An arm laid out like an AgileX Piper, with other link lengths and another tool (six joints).
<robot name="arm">
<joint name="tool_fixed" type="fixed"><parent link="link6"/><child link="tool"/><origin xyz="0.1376 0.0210 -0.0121" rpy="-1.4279 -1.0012 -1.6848"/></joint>
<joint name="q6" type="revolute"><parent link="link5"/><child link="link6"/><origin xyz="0.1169 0.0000 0.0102" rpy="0.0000 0.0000 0.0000"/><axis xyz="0.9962 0 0.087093"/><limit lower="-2.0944" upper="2.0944"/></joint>
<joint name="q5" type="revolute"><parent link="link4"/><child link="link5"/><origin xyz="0.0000 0.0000 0.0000" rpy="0.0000 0.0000 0.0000"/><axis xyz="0 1 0"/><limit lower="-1.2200" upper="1.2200"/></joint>
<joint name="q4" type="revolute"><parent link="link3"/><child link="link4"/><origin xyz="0.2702 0.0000 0.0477" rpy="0.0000 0.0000 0.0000"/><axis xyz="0.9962 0 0.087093"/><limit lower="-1.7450" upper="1.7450"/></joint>
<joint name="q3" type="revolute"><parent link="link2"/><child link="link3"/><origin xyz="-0.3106 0.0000 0.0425" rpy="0.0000 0.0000 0.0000"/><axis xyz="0 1 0"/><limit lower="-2.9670" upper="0.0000"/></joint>
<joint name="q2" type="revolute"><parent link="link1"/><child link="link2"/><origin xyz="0.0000 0.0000 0.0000" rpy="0.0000 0.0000 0.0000"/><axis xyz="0 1 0"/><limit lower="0.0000" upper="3.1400"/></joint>
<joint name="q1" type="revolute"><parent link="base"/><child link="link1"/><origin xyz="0.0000 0.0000 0.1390" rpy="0.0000 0.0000 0.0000"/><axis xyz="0 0 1"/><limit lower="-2.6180" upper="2.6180"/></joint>
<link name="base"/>
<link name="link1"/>
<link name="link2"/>
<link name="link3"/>
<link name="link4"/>
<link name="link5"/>
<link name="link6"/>
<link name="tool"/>
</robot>
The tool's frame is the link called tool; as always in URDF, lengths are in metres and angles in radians.
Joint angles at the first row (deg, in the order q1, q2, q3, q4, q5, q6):
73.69 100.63 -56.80 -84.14 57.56 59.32
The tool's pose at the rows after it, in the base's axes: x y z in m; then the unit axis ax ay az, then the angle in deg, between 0 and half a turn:
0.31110 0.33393 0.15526 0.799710 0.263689 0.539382 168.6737
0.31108 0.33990 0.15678 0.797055 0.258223 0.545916 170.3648
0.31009 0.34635 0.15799 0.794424 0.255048 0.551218 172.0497
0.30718 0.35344 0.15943 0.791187 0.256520 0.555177 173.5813
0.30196 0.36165 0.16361 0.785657 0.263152 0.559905 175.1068
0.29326 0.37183 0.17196 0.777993 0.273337 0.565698 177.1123
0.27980 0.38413 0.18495 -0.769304 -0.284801 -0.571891 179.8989
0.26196 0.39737 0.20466 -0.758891 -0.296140 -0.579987 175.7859
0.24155 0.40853 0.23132 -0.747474 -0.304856 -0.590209 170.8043
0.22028 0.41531 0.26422 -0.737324 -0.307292 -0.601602 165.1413
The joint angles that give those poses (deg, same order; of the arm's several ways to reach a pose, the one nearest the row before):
73.82 100.57 -56.49 -85.42 57.11 61.73
73.91 100.57 -56.31 -86.92 56.50 64.15
74.09 100.57 -56.16 -88.32 55.83 66.31
74.53 100.50 -56.06 -89.45 55.18 67.80
75.33 100.08 -56.01 -90.46 54.60 68.51
76.58 99.07 -56.01 -91.35 53.88 68.67
78.32 97.28 -56.01 -92.02 52.80 68.69
80.44 94.54 -56.01 -92.70 51.36 68.69
82.70 90.87 -56.02 -93.32 49.71 68.69
84.94 86.46 -56.22 -93.56 48.07 68.69

